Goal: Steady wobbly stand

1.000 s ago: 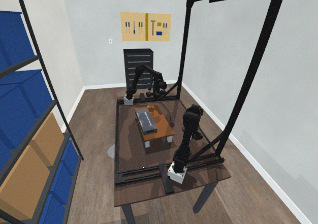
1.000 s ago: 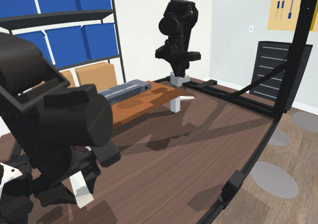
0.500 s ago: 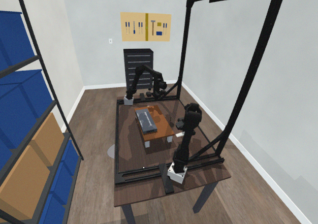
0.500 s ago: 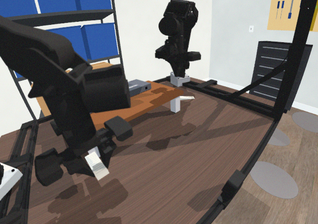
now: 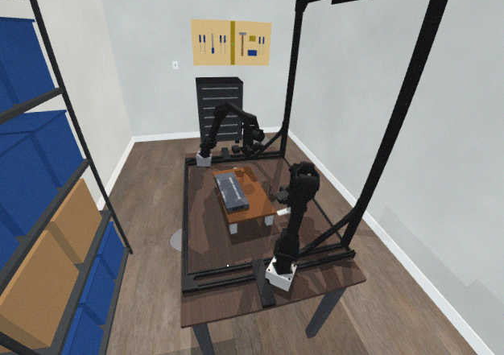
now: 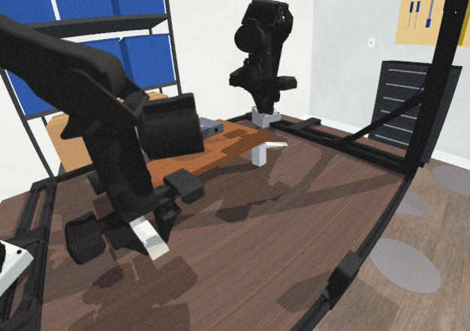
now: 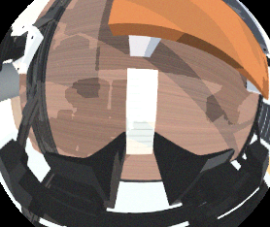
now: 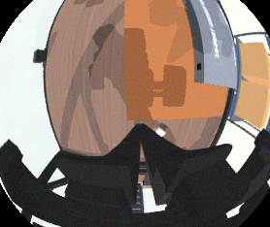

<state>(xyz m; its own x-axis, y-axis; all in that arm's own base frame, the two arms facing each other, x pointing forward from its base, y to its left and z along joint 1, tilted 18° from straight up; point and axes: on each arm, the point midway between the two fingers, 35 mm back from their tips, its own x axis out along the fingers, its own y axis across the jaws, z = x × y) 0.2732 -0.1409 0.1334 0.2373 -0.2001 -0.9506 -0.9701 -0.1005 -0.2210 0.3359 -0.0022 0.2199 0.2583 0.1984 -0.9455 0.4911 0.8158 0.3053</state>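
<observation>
My left hand is 30 mm short of the white wedge and 30 mm above it. The rest, counted from my left hand: grey network switch (240 mm ahead, 230 mm to the right, 20 mm above); then stand (220 mm to the right, 180 mm ahead, 50 mm below).
</observation>
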